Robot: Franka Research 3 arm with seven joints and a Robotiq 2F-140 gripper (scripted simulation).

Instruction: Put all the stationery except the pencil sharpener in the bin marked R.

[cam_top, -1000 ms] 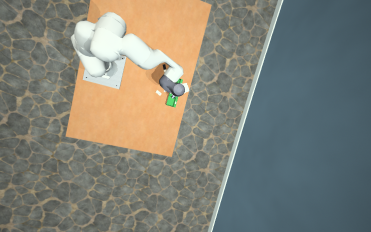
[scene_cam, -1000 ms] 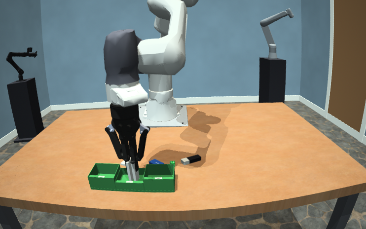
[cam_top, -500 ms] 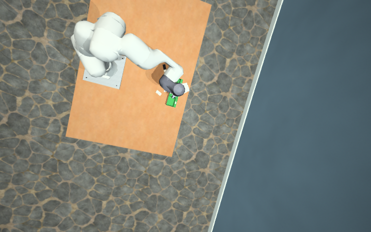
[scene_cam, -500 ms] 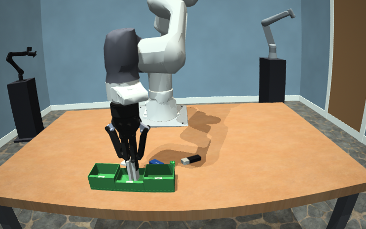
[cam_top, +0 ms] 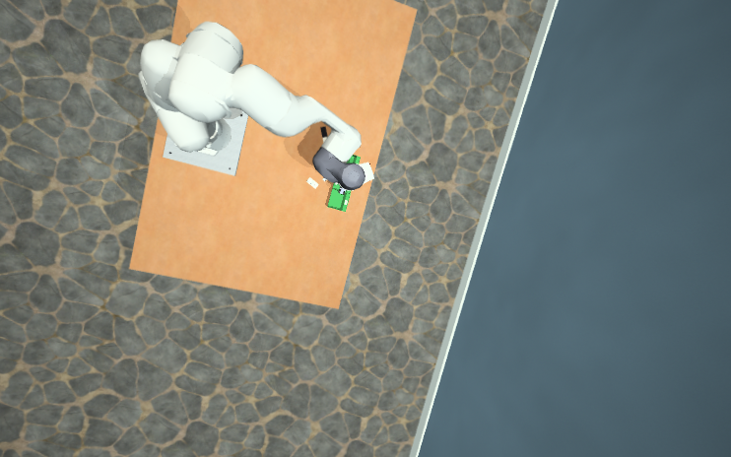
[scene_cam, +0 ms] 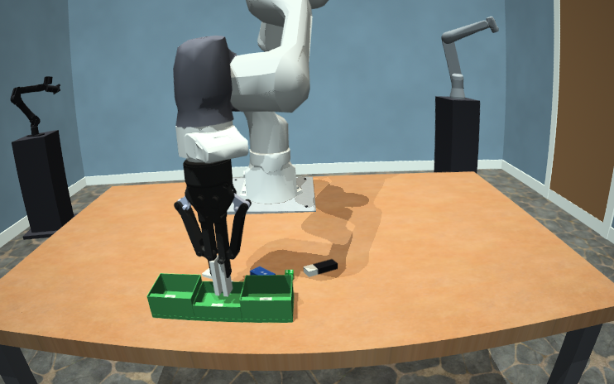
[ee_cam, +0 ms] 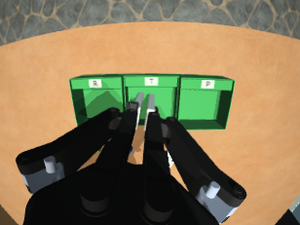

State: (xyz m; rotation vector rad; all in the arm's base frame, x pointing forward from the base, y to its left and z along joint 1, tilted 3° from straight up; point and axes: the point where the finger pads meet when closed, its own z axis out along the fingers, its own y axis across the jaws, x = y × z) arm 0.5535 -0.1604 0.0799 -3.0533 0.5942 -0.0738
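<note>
My hand is 50 mm above the green bin row and 10 mm to the left of it. Round my hand: white domino: 150 mm behind, 70 mm below, 20 mm to the right; then blue flat item: 100 mm behind, 70 mm to the left, 60 mm below; then white piece: 80 mm behind, 60 mm below, 10 mm to the left.
</note>
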